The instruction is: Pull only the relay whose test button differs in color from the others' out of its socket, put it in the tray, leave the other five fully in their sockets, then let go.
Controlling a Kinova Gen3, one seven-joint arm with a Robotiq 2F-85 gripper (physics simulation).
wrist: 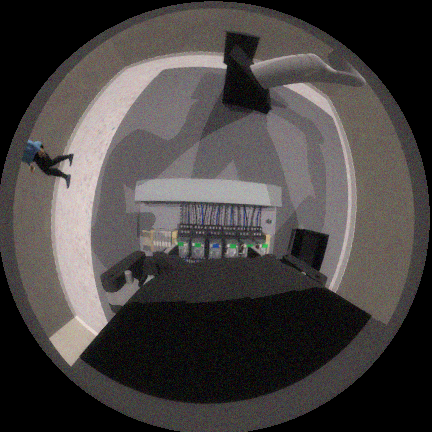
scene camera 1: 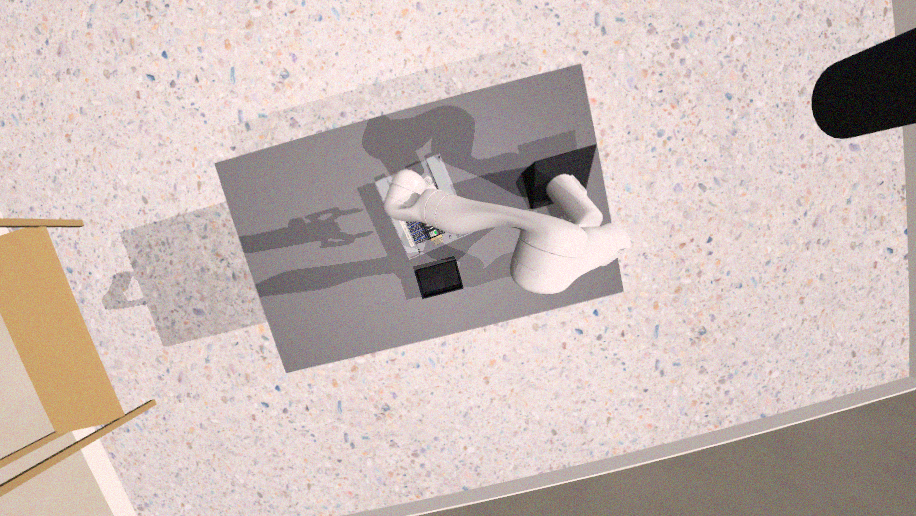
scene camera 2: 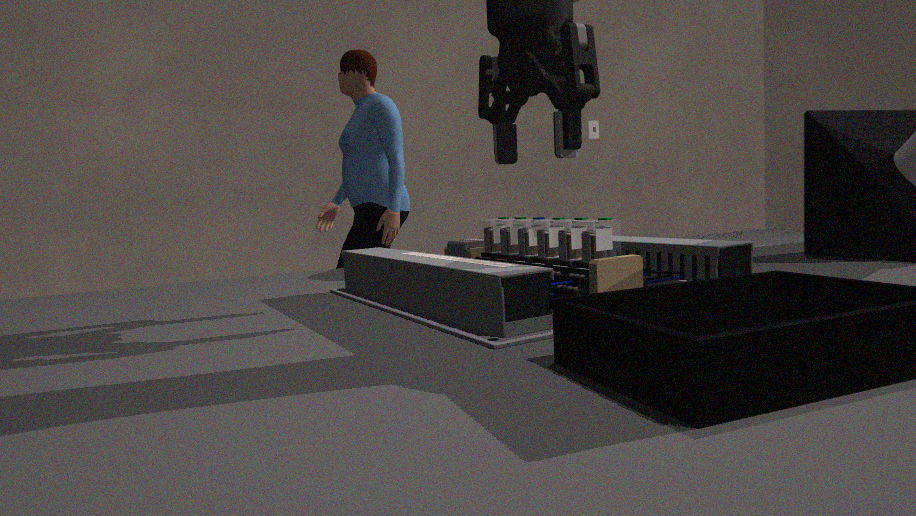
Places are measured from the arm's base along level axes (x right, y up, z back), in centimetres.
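Pixels of known places: gripper, between the fingertips: [wrist: 212, 253] [scene camera 2: 534, 161]; arm's base, origin of its link: [wrist: 257, 76] [scene camera 1: 559, 185].
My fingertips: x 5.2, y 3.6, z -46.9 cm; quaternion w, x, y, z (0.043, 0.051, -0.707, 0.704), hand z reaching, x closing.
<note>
Ahead of a thing's pixels: the offset from my fingertips to its top centre.
Six relays stand upright in a row of sockets. The relay with the blue button @(dx -0.7, dy -5.1, dz -0.9 cm) [scene camera 2: 539, 218] [wrist: 215, 248] is third from the terminal-block end, with clear housing. The other relays [scene camera 2: 597, 243] [wrist: 198, 248] have green buttons. In scene camera 1 the arm covers much of the row. My gripper [scene camera 2: 537, 146] is open and empty, fingers pointing down, well above the row in scene camera 2; in the wrist view its fingertips show on either side of the middle relays. The black tray @(dx -26.7, dy -8.5, dz -3.0 cm) [scene camera 1: 442, 294] [scene camera 2: 698, 378] [wrist: 324, 248] stands beside the panel's end, apart from it.
Grey wiring ducts [scene camera 2: 442, 282] [wrist: 207, 191] flank the row. Beige terminal blocks @(dx +10.1, dy -7.4, dz -2.4 cm) [wrist: 157, 240] sit at one end and a beige end block @(dx -11.1, dy -8.0, dz +0.4 cm) [scene camera 2: 615, 272] at the other. A large black box [scene camera 1: 564, 166] [scene camera 2: 858, 185] stands near the arm's base. A person [scene camera 2: 374, 147] [wrist: 47, 162] stands beyond the table.
</note>
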